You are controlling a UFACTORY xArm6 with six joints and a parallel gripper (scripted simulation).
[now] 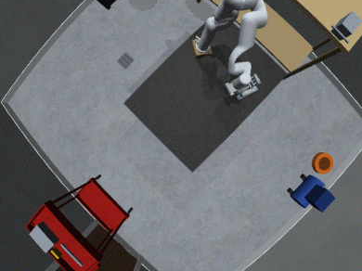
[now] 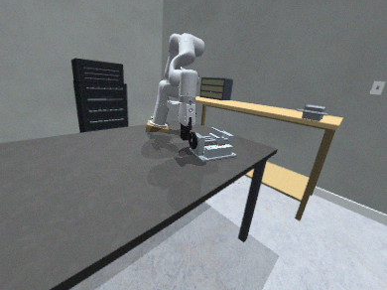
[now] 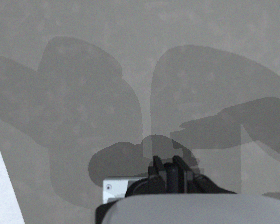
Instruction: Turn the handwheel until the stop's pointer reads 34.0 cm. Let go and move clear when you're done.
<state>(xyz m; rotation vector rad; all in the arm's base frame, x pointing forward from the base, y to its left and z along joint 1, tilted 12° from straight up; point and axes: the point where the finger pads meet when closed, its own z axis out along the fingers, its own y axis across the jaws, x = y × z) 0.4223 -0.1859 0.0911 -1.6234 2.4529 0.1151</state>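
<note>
Now: hand 1 cm to the right of the upright knob. Also, from my hand: handwheel 2 cm to the left, 1 cm below, 1 cm ahead; sliding stop 15 cm to the left, 9 cm ahead, 1 cm below.
</note>
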